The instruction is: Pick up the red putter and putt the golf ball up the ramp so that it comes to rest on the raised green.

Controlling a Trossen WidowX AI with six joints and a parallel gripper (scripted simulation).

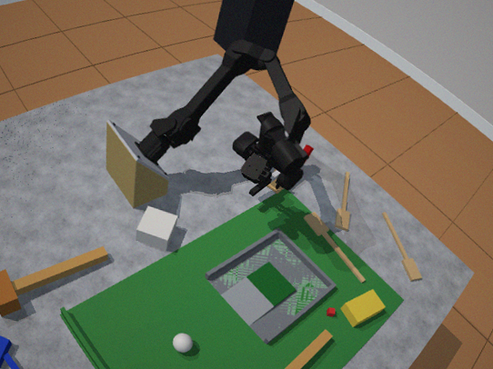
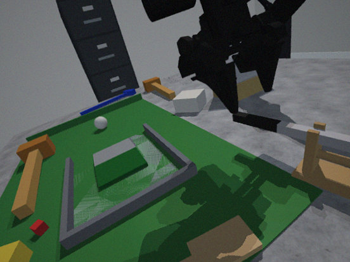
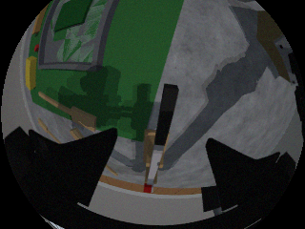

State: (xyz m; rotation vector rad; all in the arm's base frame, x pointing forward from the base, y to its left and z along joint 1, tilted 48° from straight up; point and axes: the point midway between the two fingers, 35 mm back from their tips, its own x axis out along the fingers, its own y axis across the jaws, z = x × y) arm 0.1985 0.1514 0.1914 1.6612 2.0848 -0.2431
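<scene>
My gripper tip is now 10 mm past the white block, 300 mm to the left of it and 80 mm above it. Round my gripper tip: white golf ball: 280 mm ahead, 400 mm to the right, 70 mm below; small red cube: 380 mm ahead, 40 mm to the right, 90 mm below; yellow block: 420 mm ahead, 50 mm to the left, 80 mm below.
</scene>
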